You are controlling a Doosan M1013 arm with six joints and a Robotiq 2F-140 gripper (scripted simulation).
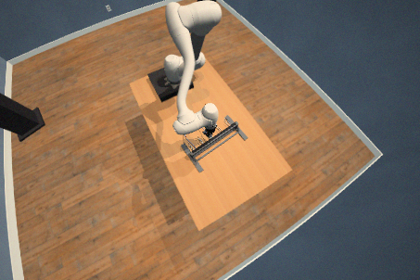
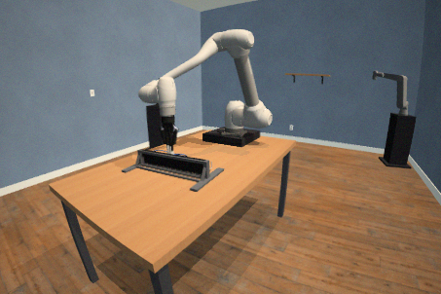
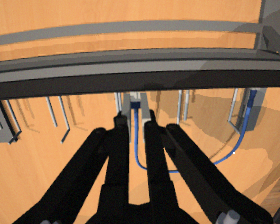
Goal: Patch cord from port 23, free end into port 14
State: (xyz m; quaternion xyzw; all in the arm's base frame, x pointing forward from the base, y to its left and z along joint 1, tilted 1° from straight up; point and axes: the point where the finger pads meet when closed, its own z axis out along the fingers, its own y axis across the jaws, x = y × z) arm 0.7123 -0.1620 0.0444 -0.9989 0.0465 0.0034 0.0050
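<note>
The free end of patch cord lies 10 mm ahead of my hand and 30 mm below it.
</note>
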